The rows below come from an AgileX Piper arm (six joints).
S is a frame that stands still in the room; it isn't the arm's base.
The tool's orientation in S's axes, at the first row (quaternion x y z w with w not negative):
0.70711, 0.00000, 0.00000, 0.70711
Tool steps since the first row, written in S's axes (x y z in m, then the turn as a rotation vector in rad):
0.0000, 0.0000, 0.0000, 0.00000, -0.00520, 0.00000
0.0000, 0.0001, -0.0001, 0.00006, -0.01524, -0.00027
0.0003, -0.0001, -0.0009, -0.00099, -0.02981, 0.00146
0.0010, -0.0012, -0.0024, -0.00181, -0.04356, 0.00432
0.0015, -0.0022, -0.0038, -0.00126, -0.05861, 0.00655
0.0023, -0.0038, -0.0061, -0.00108, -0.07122, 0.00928
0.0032, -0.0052, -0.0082, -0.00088, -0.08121, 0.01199
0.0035, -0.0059, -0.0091, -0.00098, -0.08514, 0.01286
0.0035, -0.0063, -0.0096, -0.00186, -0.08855, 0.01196
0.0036, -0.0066, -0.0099, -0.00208, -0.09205, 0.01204
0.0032, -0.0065, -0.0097, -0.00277, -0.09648, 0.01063
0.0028, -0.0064, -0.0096, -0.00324, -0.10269, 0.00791
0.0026, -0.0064, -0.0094, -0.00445, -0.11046, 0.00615
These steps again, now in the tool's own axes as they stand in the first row. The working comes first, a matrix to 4 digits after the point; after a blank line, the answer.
The tool's axes in the first row as the columns of a matrix, in S's axes (used below as rounded here):
1.0000, 0.0000, 0.0000
0.0000, 0.0000, -1.0000
0.0000, 1.0000, 0.0000

0.0000, 0.0000, 0.0000, 0.00000, 0.00000, 0.00520
0.0000, -0.0001, -0.0001, 0.00006, -0.00027, 0.01524
0.0003, -0.0009, 0.0001, -0.00099, 0.00146, 0.02981
0.0010, -0.0024, 0.0012, -0.00181, 0.00432, 0.04356
0.0015, -0.0038, 0.0022, -0.00126, 0.00655, 0.05861
0.0023, -0.0061, 0.0038, -0.00108, 0.00928, 0.07122
0.0032, -0.0082, 0.0052, -0.00088, 0.01199, 0.08121
0.0035, -0.0091, 0.0059, -0.00098, 0.01286, 0.08514
0.0035, -0.0096, 0.0063, -0.00186, 0.01196, 0.08855
0.0036, -0.0099, 0.0066, -0.00208, 0.01204, 0.09205
0.0032, -0.0097, 0.0065, -0.00277, 0.01063, 0.09648
0.0028, -0.0096, 0.0064, -0.00324, 0.00791, 0.10269
0.0026, -0.0094, 0.0064, -0.00445, 0.00615, 0.11046

